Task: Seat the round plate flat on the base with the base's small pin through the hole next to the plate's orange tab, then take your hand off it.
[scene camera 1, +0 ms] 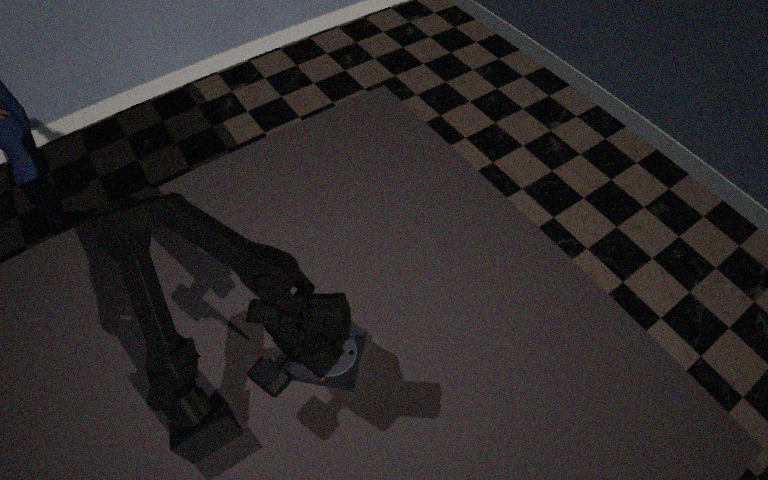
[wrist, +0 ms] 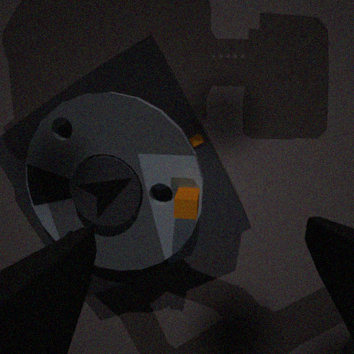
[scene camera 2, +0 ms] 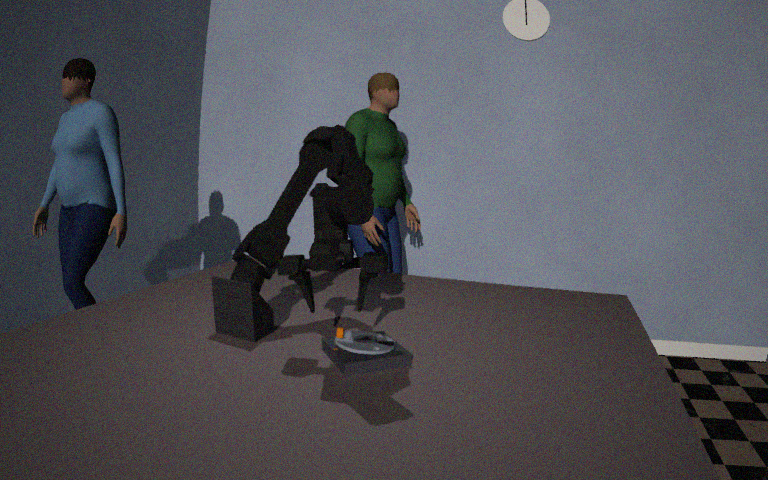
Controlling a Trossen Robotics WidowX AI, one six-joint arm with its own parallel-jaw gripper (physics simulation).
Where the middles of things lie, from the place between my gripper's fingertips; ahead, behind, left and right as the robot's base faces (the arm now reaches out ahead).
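Dark square base point(scene camera 1: 347, 381): 5 cm ahead of my hand, 2 cm to the left of it and 7 cm below it. The round grey plate point(scene camera 2: 345, 340) is 2 cm to the left of my hand, 5 cm ahead of it and 5 cm below it.
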